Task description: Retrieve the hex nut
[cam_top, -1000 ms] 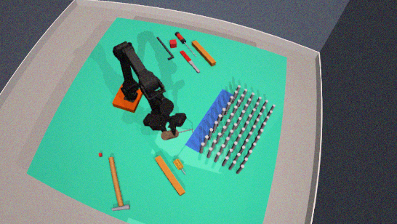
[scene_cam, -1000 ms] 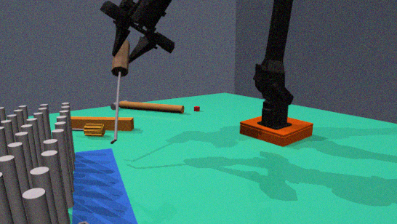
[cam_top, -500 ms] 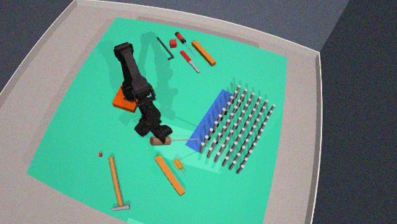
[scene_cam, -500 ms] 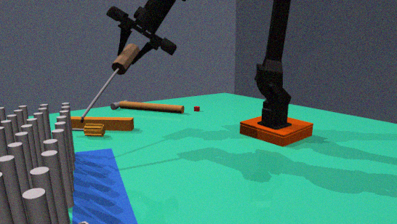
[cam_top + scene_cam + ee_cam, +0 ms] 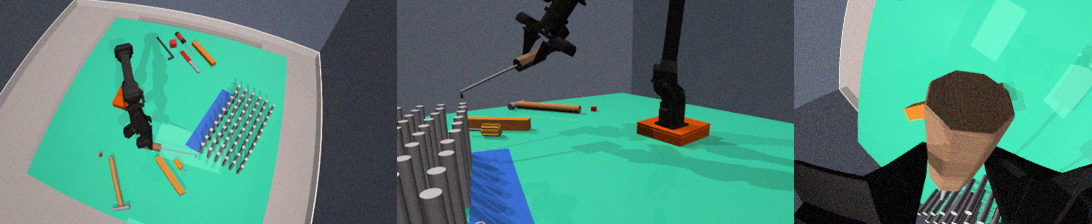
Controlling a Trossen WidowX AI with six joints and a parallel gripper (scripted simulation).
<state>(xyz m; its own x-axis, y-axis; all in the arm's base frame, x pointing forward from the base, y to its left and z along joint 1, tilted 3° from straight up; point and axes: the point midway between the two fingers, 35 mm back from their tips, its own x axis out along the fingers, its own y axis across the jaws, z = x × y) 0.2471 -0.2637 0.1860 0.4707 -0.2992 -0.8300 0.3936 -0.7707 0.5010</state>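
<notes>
The hook tool is 90 mm ahead of my gripper tip, 30 mm to the left of it and 30 mm below it. Also, from my gripper tip: yellow-handled tool: 120 mm ahead, 10 mm to the left, 170 mm below; then blue taped strip: 180 mm ahead, 320 mm to the left, 190 mm below; then red cube: 280 mm behind, 100 mm to the right, 180 mm below.
</notes>
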